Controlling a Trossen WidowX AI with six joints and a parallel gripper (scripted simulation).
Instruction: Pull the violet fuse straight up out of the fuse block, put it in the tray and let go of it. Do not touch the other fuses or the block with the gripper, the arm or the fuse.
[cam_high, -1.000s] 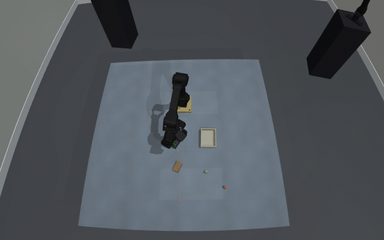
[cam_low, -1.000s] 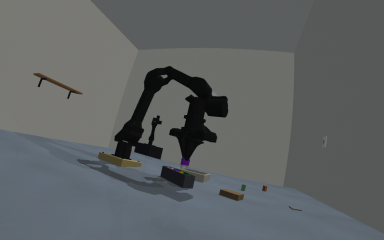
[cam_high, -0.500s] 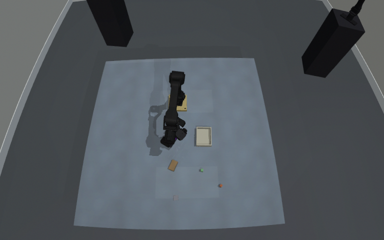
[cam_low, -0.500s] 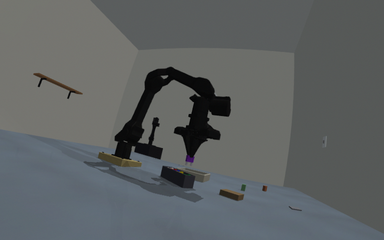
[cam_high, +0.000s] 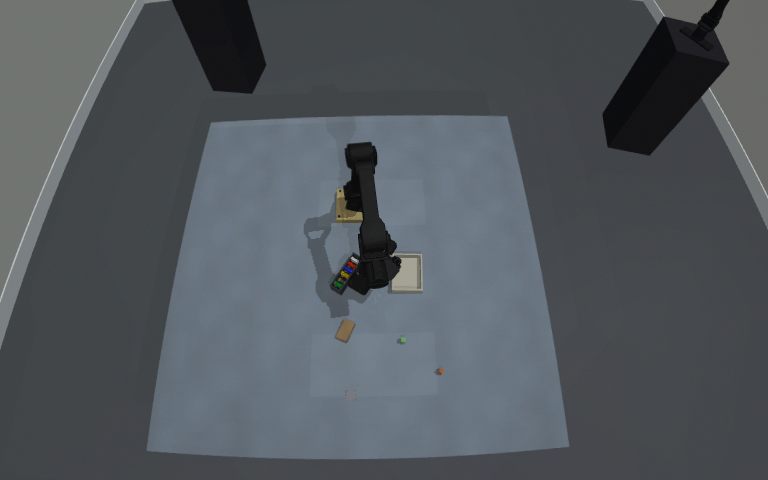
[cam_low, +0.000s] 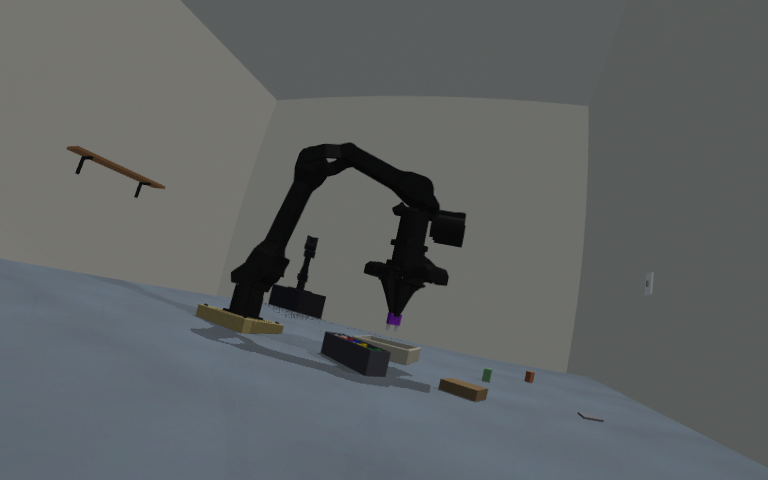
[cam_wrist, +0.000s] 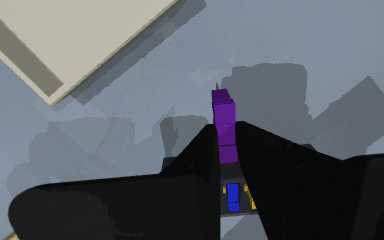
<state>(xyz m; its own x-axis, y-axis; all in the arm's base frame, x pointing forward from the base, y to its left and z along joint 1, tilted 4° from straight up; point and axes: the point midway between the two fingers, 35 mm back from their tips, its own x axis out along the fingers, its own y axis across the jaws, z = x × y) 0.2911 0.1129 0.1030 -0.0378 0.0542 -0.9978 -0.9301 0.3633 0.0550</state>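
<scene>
Right now the tray is 5 cm behind my gripper tip, 10 cm to the left of it and 9 cm below it. From my gripper tip the other things lie so: violet fuse: 1 cm below; red fuse: 4 cm behind, 8 cm to the right, 7 cm below; blue fuse: 2 cm behind, 9 cm to the right, 7 cm below.
</scene>
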